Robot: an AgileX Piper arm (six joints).
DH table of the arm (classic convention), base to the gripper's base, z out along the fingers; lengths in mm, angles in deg. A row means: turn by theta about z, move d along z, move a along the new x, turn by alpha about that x. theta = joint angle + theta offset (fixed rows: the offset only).
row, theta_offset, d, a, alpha
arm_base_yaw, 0, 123, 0, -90
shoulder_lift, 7.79, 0, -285, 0
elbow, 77.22, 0, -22, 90
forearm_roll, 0, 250.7, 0, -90
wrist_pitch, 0, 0, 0, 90
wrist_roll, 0, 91, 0, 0
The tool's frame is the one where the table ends.
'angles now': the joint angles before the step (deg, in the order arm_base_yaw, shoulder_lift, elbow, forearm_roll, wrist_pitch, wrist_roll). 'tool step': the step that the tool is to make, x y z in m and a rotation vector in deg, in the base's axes. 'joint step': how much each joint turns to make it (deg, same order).
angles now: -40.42, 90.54, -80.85, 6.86, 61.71, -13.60
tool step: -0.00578, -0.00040, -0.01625, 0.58, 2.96, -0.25
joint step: -0.34, 0.00, 3.29, -1.49, -0.67, 0.00
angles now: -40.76, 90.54, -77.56, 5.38, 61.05, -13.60
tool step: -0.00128, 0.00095, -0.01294, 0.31, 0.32, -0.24
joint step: 0.00, 0.00, 2.89, 0.07, -2.46, 0.00
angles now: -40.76, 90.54, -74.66, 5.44, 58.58, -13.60
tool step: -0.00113, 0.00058, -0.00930, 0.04, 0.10, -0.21
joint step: -0.03, 0.00, 2.12, 0.01, -2.03, -0.01
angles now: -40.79, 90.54, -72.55, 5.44, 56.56, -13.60
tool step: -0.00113, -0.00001, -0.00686, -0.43, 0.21, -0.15
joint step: 0.00, 0.00, 1.58, -0.48, -1.72, 0.13
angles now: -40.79, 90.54, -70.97, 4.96, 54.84, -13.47
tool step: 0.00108, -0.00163, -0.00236, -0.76, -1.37, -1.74
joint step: 0.00, 0.00, 0.76, -0.27, -2.42, 1.74
